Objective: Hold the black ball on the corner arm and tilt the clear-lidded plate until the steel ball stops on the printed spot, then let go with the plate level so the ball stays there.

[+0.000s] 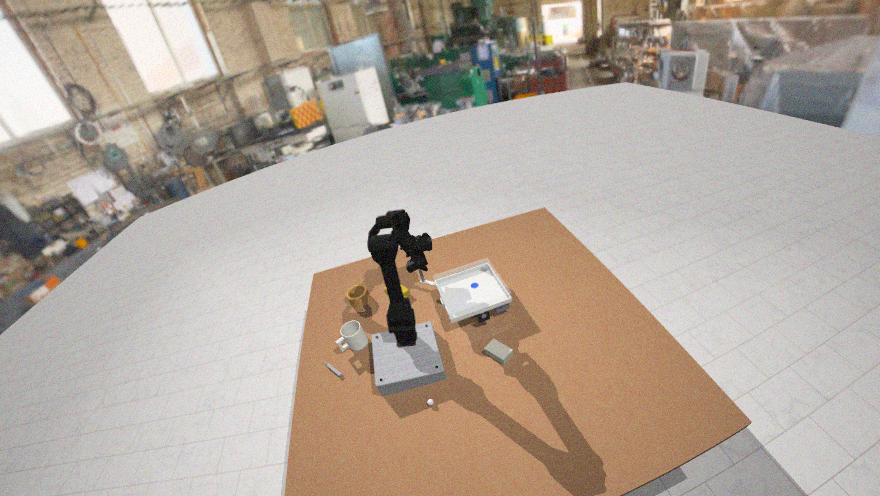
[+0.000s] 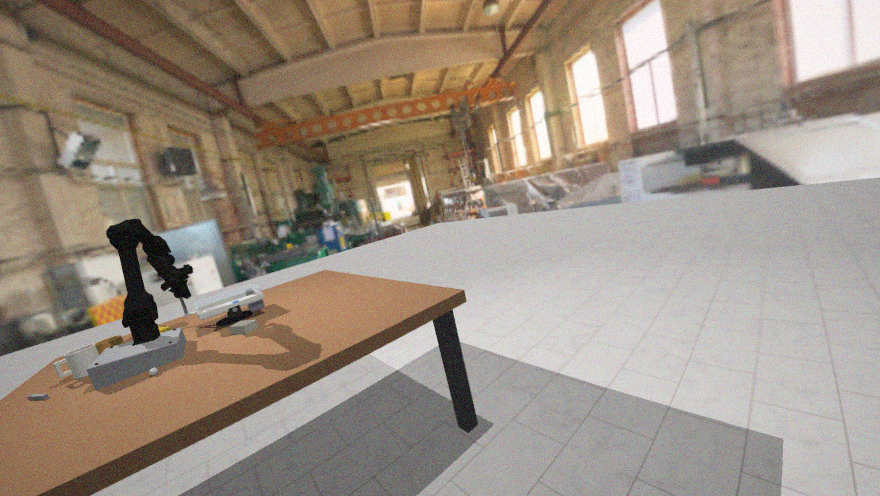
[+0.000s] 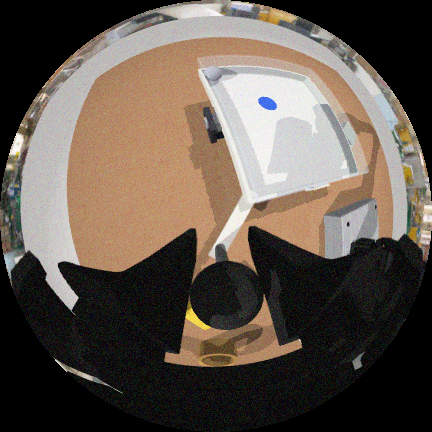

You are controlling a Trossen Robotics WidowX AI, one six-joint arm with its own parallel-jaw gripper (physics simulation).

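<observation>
The white plate (image 1: 496, 297) (image 3: 250, 130) with a clear lid sits on a black mount (image 1: 483, 316) (image 2: 234, 315) (image 3: 212, 125) above the table. The steel ball (image 3: 214, 74) (image 1: 484, 268) lies in its far back corner. The blue printed spot (image 1: 474, 285) (image 3: 267, 103) is away from the ball, toward the plate's middle. A white corner arm (image 3: 232, 227) (image 1: 428, 282) runs from the plate's near corner to a short grey post. The black ball (image 3: 226, 295) is on that post. My gripper (image 1: 419, 267) (image 2: 182, 293) (image 3: 222, 233) is shut on the black ball. The plate's exact tilt is unclear.
The robot base (image 1: 406, 360) (image 2: 138, 360) stands near the plate. A grey block (image 1: 497, 351) (image 2: 244, 326), white mug (image 1: 353, 336) (image 2: 81, 361), wooden cup (image 1: 357, 298), yellow object (image 1: 400, 291), small white ball (image 1: 430, 402) (image 2: 153, 371) and grey stick (image 1: 333, 369) are on the table.
</observation>
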